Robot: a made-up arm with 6 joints.
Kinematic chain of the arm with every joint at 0, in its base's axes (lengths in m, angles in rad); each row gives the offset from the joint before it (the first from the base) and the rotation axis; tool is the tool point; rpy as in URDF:
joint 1: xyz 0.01 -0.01 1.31 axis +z
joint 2: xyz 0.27 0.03 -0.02 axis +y
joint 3: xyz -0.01 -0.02 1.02 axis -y
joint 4: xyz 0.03 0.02 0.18 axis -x
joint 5: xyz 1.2 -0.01 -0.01 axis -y
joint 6: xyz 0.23 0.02 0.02 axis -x
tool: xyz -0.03 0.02 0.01 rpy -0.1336 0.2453 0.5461
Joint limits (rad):
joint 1: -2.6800..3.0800
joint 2: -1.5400..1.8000
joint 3: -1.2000..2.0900
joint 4: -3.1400..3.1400
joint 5: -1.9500..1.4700
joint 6: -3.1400..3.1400
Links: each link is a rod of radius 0.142 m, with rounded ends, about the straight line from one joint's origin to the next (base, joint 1, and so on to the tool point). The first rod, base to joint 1, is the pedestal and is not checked.
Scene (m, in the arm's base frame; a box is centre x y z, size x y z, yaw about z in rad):
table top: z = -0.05
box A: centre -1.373 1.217 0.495 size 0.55 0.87 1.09 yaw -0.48
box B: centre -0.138 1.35 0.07 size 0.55 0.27 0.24 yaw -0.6
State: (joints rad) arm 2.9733 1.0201 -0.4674 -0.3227 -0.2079 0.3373
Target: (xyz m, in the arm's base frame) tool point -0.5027 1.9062 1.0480
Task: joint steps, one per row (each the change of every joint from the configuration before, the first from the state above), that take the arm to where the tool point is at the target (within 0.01 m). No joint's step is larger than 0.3 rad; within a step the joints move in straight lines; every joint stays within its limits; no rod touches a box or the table.
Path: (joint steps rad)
1: -0.2574 -0.0522 -0.1008 0.0618 0.0122 -0.1382
2: -0.2573 -0.0522 -0.1008 0.0619 0.0122 -0.1382
3: -0.2574 -0.0522 -0.1008 0.0618 0.0122 -0.1382
4: -0.2574 -0.0521 -0.1008 0.0619 0.0122 -0.1382
5: -0.2573 -0.0522 -0.1007 0.0618 0.0123 -0.1382
6: -0.2574 -0.0522 -0.1008 0.0619 0.0122 -0.1382
7: -0.2574 -0.0522 -0.1008 0.0618 0.0122 -0.1382
8: 0.1570 0.0204 0.2537 -0.1098 -0.0016 0.2393
9: 0.1570 0.0203 0.2537 -0.1098 -0.0016 0.2394
10: 0.1570 0.0204 0.2537 -0.1099 -0.0016 0.2393
11: 0.1570 0.0203 0.2537 -0.1098 -0.0017 0.2393

